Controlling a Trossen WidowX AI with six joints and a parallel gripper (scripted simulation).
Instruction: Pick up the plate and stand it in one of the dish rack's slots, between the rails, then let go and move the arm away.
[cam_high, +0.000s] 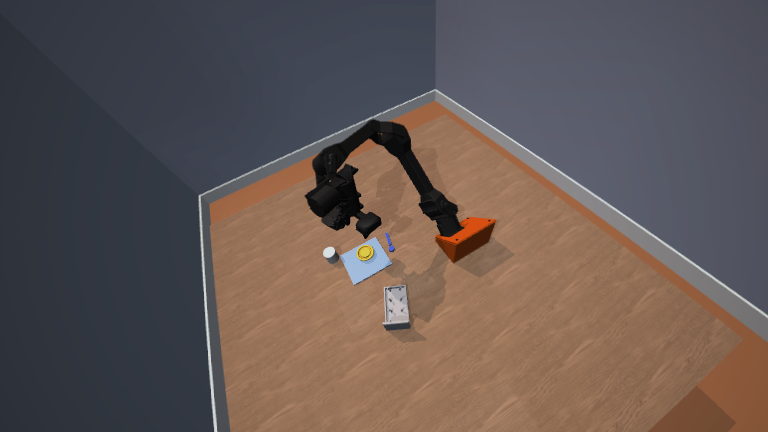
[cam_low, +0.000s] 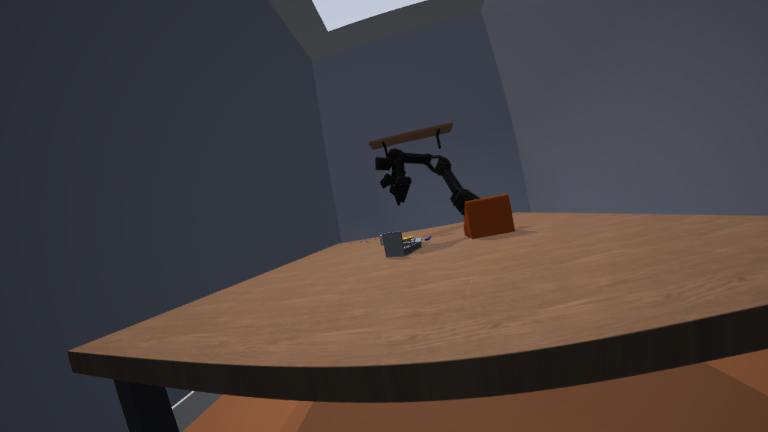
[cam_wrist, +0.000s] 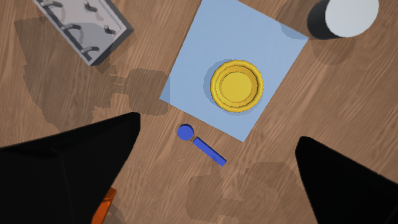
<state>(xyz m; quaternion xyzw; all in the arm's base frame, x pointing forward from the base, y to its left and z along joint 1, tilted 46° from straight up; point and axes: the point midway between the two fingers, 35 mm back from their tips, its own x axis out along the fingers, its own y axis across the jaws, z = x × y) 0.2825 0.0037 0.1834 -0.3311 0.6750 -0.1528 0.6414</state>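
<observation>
My gripper tip is 16 cm above the yellow plate and 1 cm to the left of it. The rest, counted from my gripper tip: blue spoon (17 cm below, 9 cm behind); white cup (15 cm below, 11 cm ahead, 8 cm to the right); light blue mat (18 cm below, 2 cm ahead).
</observation>
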